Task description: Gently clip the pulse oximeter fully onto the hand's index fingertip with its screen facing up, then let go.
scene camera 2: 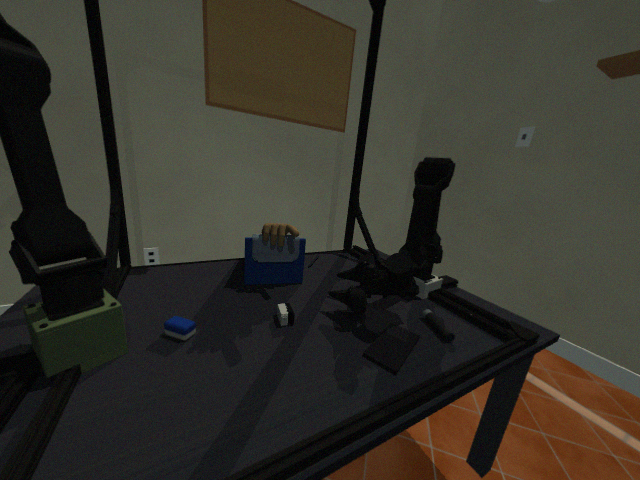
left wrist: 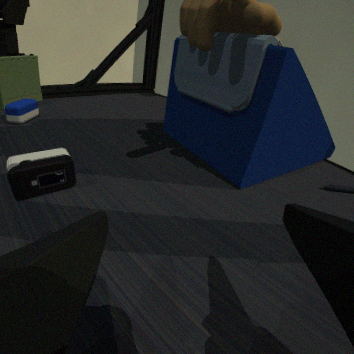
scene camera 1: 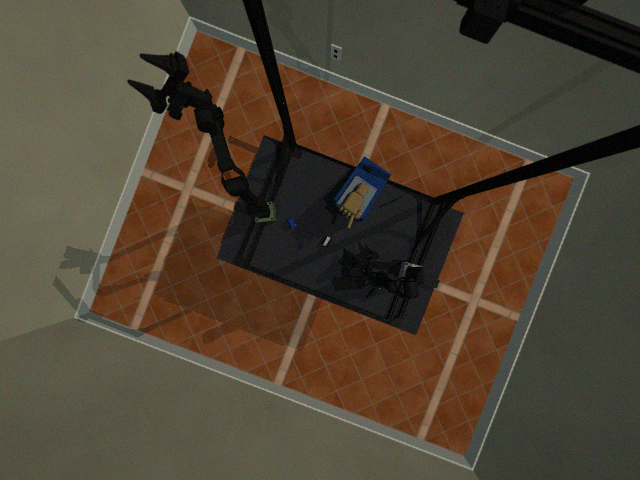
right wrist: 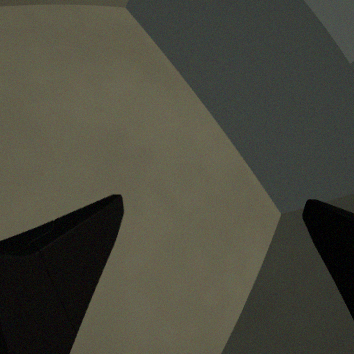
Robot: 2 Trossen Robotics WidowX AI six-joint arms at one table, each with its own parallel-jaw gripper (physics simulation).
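Observation:
The pulse oximeter, white and black, stands on its side on the table, its screen facing sideways toward the left wrist camera. The tan hand rests palm down on a blue wedge stand; one finger extends past its front edge. My left gripper is open and empty, low over the table, with the oximeter ahead and to the left in its wrist view. My right gripper is open and empty, raised far from the table.
A blue-and-white block lies near the right arm's green base. A dark flat pad and a dark cylinder lie at the right in scene camera 2. A thin dark pen-like thing lies beside the stand.

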